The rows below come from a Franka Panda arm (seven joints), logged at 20 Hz.
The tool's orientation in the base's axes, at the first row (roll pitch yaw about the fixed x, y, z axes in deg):
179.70 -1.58 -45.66
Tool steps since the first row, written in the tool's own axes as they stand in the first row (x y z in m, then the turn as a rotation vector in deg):
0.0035 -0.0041 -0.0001 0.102 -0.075 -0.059
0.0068 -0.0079 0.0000 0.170 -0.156 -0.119
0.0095 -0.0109 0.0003 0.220 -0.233 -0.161
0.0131 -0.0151 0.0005 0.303 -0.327 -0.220
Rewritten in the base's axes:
0.0054 0.0004 0.0002 0.124 -0.019 0.061
0.0104 0.0007 0.0001 0.229 -0.010 0.123
0.0144 0.0008 -0.0001 0.318 0.009 0.166
0.0200 0.0012 -0.0002 0.442 0.017 0.227

